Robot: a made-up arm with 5 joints.
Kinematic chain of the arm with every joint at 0, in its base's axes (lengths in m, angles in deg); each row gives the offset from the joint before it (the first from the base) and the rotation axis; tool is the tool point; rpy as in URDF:
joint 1: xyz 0 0 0.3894 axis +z
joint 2: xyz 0 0 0 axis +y
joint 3: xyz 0.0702 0 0.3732 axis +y
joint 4: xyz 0.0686 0 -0.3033 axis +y
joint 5: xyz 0.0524 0 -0.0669 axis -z
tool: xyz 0 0 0 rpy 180 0 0
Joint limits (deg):
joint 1: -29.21..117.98
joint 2: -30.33..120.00
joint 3: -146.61..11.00
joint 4: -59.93..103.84
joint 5: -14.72..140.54
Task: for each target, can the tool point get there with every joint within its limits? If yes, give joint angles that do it. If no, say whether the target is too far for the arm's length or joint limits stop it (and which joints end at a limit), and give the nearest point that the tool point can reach.
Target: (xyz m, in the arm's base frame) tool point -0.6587 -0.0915 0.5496
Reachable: no: joint limits stop it (at a limit: joint 1) | nearest point -0.1071 0.2016 0.5496 | short by 0.625 m
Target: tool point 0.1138 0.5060 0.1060
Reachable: yes | joints 77.32 73.70 -71.54 -43.89 2.40
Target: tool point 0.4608 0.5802 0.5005
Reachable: yes | joints 51.54 60.39 -128.04 -12.07 33.69
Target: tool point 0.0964 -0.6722 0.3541
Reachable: no: joint limits stop it (at a limit: joint 1) | nearest point 0.3598 -0.2012 0.3541 | short by 0.540 m
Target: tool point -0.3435 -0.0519 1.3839
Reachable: no: too far | nearest point -0.2161 -0.0327 1.1293 | short by 0.285 m
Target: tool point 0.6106 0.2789 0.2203
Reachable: yes | joints 24.55 70.89 -100.83 -24.47 32.31
